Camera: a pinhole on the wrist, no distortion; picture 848 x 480 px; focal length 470.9 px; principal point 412.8 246.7 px. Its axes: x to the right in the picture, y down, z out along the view. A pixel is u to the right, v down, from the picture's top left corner.
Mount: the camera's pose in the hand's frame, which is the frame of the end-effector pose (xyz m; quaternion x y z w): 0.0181 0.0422 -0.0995 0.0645 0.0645 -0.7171 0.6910
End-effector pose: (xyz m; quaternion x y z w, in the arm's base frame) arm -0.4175 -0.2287 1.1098 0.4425 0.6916 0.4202 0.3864
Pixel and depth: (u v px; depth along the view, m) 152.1 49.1 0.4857
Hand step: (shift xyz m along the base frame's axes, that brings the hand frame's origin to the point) 0.5074 -0.0062 0.0883
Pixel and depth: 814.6 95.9 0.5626
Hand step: 0.2381 -0.2162 -0.5831
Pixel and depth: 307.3 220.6 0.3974
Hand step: 0.2961 0.0866 -0.0529
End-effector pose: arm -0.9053 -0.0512 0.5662 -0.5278 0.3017 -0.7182 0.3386
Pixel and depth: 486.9 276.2 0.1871
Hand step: 0.0666 -0.0162 0.0529
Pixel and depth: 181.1 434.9 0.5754
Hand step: 0.4776 -0.3677 0.1128
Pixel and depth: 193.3 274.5 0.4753
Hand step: 0.4104 -0.1750 -0.0008
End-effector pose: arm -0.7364 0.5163 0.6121 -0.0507 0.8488 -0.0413 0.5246
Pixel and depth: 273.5 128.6 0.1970
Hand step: 0.1044 0.0670 -0.0285
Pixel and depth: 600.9 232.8 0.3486
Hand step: 0.2012 -0.1601 -0.0792
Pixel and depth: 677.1 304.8 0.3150
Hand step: 0.1455 -0.1980 -0.0997
